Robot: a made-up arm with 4 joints.
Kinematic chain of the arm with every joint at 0, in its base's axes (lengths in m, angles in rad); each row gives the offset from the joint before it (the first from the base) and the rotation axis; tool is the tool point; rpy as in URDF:
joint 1: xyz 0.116 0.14 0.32 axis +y
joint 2: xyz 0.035 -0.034 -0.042 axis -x
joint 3: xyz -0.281 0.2 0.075 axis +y
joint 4: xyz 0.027 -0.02 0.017 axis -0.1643 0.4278 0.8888
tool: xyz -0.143 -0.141 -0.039 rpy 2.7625 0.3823 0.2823
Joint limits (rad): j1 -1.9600..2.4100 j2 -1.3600..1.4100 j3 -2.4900..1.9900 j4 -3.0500..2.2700
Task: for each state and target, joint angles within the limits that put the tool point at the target. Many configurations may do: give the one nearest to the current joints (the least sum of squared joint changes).
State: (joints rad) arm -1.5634 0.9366 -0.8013 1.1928
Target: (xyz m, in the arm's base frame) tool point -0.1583 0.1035 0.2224
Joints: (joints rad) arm -0.8978 0.0069 -1.2345 1.3649
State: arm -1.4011 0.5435 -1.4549 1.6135
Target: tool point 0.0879 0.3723 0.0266
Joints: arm -1.6680 0.9495 -1.6889 2.0065
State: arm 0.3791 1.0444 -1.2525 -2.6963
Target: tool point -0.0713 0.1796 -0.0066
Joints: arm 0.1926 1.4100 -0.8790 -2.1841
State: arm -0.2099 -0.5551 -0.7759 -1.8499
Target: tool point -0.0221 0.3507 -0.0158
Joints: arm -0.6703 0.2877 -0.0897 -1.4856
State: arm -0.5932 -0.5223 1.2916 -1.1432
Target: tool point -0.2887 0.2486 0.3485
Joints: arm -0.4838 -0.2332 1.5960 -0.9739
